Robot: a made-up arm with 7 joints.
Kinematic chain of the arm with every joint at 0, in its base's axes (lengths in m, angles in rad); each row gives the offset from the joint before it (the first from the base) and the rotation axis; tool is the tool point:
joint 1: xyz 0 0 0.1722 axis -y
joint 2: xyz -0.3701 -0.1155 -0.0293 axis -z
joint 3: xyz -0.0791 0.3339 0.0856 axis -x
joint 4: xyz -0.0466 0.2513 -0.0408 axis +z
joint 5: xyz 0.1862 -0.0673 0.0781 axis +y
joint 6: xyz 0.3 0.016 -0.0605 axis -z
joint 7: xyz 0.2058 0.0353 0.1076 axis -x
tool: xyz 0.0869 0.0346 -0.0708
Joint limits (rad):
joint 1: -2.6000..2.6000
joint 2: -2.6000..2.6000
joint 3: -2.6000..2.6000
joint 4: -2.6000..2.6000
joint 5: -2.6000..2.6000
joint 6: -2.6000..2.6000
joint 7: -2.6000..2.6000
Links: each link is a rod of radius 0.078 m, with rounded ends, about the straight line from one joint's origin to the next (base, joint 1, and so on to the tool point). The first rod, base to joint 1, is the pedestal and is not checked.
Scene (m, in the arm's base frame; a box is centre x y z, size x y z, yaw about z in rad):
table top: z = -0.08
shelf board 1: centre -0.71 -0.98 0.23 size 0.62 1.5 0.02 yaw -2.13
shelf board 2: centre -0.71 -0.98 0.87 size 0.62 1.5 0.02 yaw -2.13
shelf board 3: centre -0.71 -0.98 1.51 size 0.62 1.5 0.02 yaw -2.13
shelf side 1: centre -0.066 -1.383 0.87 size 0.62 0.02 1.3 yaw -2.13
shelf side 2: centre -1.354 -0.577 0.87 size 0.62 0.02 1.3 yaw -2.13
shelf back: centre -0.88 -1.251 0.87 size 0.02 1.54 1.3 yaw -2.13
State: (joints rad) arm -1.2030 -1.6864 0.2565 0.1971 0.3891 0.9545 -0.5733
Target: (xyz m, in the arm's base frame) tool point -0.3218 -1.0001 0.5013
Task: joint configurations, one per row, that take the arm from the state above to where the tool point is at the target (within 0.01 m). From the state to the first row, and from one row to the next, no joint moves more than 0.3 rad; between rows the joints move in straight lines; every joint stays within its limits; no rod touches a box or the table.
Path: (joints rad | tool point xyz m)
1: -1.0305 -1.8387 0.4078 -0.0875 0.2651 1.1263 -0.5666 | -0.3724 0.3420 0.7981
2: -0.8580 -1.9909 0.5591 -0.3722 0.1412 1.2981 -0.5599 | -0.2594 0.1927 0.7484
3: -0.6856 -2.1432 0.7104 -0.6568 0.0172 1.4699 -0.5532 | -0.1811 -0.0145 0.7547
4: -0.5131 -2.2955 0.8617 -0.9415 -0.1067 1.6417 -0.5465 | -0.1548 -0.2585 0.7438
5: -0.3406 -2.4477 1.0129 -1.2261 -0.2307 1.8135 -0.5398 | -0.1493 -0.4955 0.6609
6: -0.1681 -2.6000 1.1642 -1.5107 -0.3546 1.9852 -0.5331 | -0.1173 -0.6732 0.5013
7: -0.2212 -2.6000 1.3239 -1.5105 -0.5694 1.7910 -0.6135 | -0.1544 -0.7765 0.5555
8: -0.2744 -2.6000 1.4835 -1.5103 -0.7842 1.5968 -0.6939 | -0.2245 -0.8952 0.5591
9: -0.3275 -2.6000 1.6431 -1.5100 -0.9991 1.4025 -0.7743 | -0.3218 -1.0001 0.5013

